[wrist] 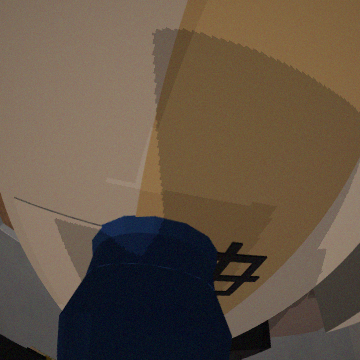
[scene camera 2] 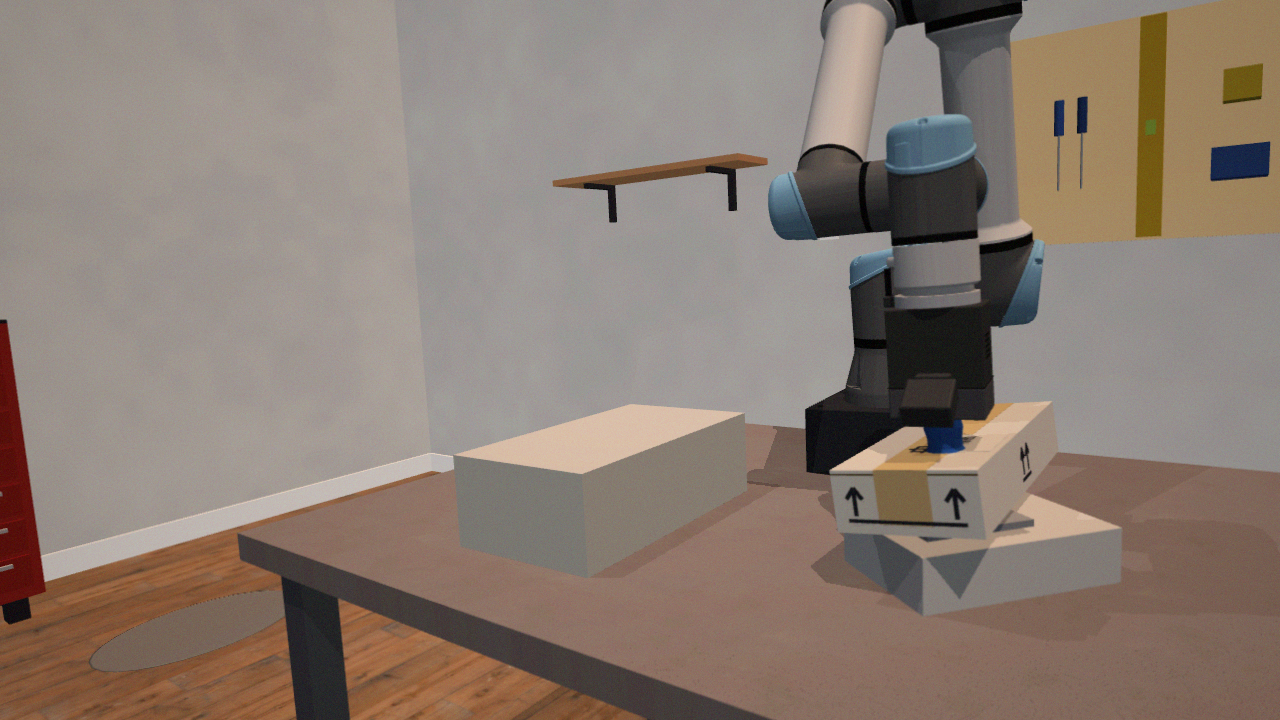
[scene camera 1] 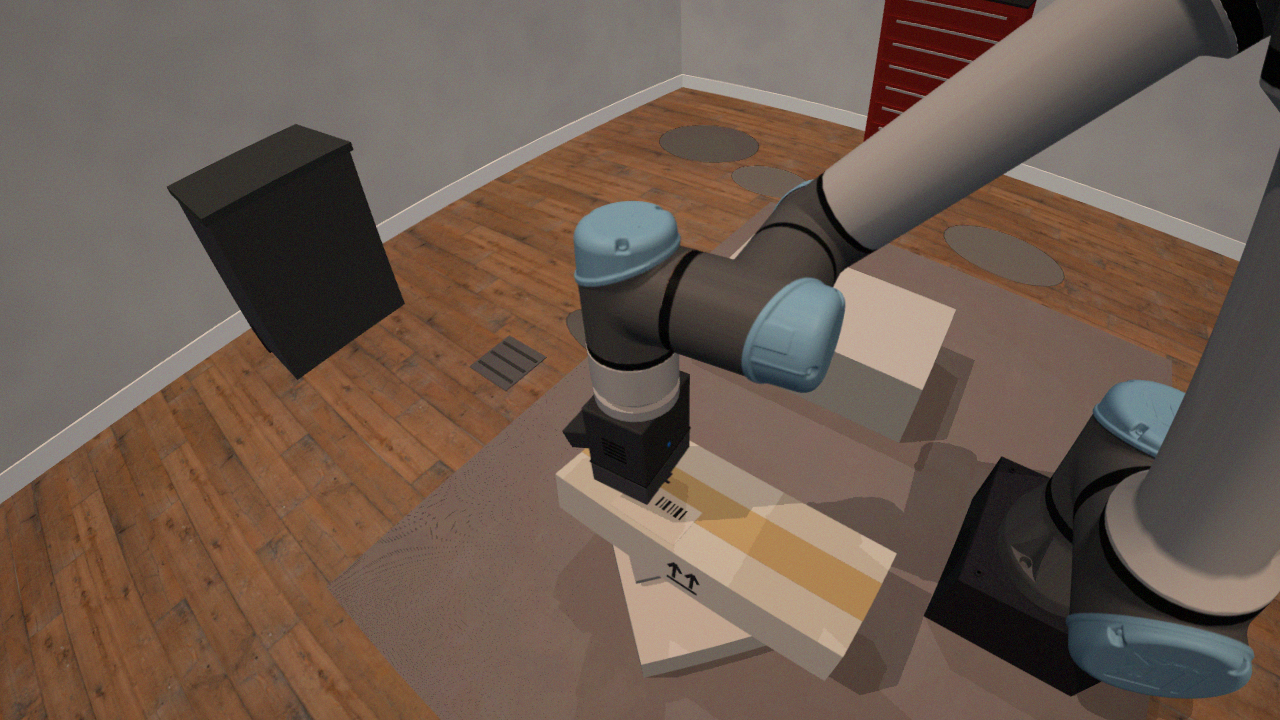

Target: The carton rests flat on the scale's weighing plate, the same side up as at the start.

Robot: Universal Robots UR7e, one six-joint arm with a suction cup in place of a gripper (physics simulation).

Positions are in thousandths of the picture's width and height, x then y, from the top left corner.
The suction cup (scene camera 2: 734,612) is 0.78 m from the lens. A carton (scene camera 2: 700,677): 0.73 m from the lens.
